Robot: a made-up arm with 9 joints. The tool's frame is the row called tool. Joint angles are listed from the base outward.
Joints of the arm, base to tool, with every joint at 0 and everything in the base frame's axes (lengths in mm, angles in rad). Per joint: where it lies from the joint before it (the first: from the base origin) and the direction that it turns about. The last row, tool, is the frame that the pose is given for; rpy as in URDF.
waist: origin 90 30 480 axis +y
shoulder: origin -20 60 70 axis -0.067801 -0.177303 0.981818
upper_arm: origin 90 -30 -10 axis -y
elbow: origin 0 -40 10 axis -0.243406 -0.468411 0.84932
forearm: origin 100 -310 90 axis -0.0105 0.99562 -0.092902
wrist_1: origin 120 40 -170 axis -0.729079 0.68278 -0.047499
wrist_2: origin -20 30 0 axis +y
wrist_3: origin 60 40 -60 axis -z
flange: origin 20 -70 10 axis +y
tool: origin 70 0 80 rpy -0.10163 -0.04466 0.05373
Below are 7 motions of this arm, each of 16 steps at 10 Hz.
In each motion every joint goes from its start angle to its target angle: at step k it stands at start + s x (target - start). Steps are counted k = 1, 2, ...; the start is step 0. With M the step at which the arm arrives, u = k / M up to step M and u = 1 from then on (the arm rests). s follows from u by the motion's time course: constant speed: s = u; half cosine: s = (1 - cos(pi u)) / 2; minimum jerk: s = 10 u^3 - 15 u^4 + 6 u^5.
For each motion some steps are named. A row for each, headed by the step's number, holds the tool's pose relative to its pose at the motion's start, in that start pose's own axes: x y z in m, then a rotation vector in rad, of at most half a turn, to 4 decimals.
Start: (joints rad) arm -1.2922 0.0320 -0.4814 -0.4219 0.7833 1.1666 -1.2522 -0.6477 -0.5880
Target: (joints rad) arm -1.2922 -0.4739 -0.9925 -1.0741 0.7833 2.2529 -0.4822 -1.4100 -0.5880
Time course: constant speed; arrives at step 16
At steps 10, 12, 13, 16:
10: -0.0669 0.3617 -0.0863 1.7358 0.3074 0.1093
12: -0.0583 0.4332 -0.0421 2.0974 0.2644 0.1830
13: -0.0520 0.4631 -0.0134 2.2758 0.2315 0.2293
16: -0.0304 0.5223 0.0911 2.7926 0.0916 0.4147

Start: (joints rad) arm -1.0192 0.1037 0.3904 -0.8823 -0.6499 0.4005 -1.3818 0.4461 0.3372
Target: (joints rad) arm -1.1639 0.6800 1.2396 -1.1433 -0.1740 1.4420 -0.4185 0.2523 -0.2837
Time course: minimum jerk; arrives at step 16
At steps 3, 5, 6, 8, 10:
3: -0.0038 0.0132 -0.0121 -0.0181 0.0439 0.0101
5: -0.0171 0.0518 -0.0446 -0.0553 0.1658 0.0514
6: -0.0296 0.0829 -0.0671 -0.0712 0.2559 0.0954
8: -0.0692 0.1677 -0.1111 -0.0712 0.4626 0.2500
10: -0.1211 0.2665 -0.1327 -0.0224 0.6399 0.4760

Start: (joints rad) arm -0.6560 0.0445 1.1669 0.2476 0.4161 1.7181 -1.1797 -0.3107 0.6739
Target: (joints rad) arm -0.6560 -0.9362 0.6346 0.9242 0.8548 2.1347 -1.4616 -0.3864 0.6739
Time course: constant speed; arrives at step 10
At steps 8, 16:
8: -0.2115 0.2416 -0.2194 -0.3708 0.6600 1.0327
16: -0.3099 0.2863 -0.2386 -0.3717 0.7508 1.3357

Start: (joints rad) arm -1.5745 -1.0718 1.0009 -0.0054 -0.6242 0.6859 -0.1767 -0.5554 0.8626
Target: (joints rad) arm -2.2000 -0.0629 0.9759 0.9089 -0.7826 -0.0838 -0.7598 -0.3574 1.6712
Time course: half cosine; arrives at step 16
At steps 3, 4, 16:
3: -0.0123 0.0026 0.0633 0.0232 -0.1797 -0.0159
4: -0.0316 0.0009 0.1075 0.0451 -0.3142 -0.0331
16: -0.6585 -0.0298 0.0605 0.3121 -2.2831 -0.4207

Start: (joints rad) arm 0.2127 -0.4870 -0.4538 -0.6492 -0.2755 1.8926 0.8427 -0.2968 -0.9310
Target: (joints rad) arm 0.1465 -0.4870 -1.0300 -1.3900 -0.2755 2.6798 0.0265 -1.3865 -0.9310
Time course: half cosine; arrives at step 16
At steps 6, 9, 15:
6: 0.0107 0.0516 -0.1310 0.1475 0.2603 0.3503
9: -0.0346 0.0996 -0.2550 0.3782 0.5692 0.6473
15: -0.1850 0.1538 -0.3840 0.8648 1.0676 0.9247

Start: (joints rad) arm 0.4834 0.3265 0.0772 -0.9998 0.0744 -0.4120 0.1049 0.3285 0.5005
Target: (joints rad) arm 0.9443 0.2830 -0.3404 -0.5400 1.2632 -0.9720 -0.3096 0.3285 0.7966
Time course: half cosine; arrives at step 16
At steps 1, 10, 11, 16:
1: -0.0008 -0.0015 -0.0023 -0.0014 0.0098 -0.0043
10: -0.1383 -0.1043 -0.0701 -0.0739 0.6273 -0.5110
11: -0.1612 -0.1104 -0.0624 -0.0873 0.6886 -0.5997
16: -0.2142 -0.1122 -0.0267 -0.1378 0.8235 -0.8450

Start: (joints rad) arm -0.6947 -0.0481 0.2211 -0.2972 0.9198 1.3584 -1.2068 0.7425 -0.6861
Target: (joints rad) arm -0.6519 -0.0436 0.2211 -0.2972 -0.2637 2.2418 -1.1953 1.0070 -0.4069
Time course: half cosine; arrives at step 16
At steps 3, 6, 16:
3: 0.0152 0.0020 -0.0085 -0.0564 -0.0274 0.0029
6: 0.0585 0.0014 -0.0270 -0.2217 -0.0895 -0.0059
16: 0.1936 -0.0542 -0.0331 -0.8026 -0.1671 -0.2137

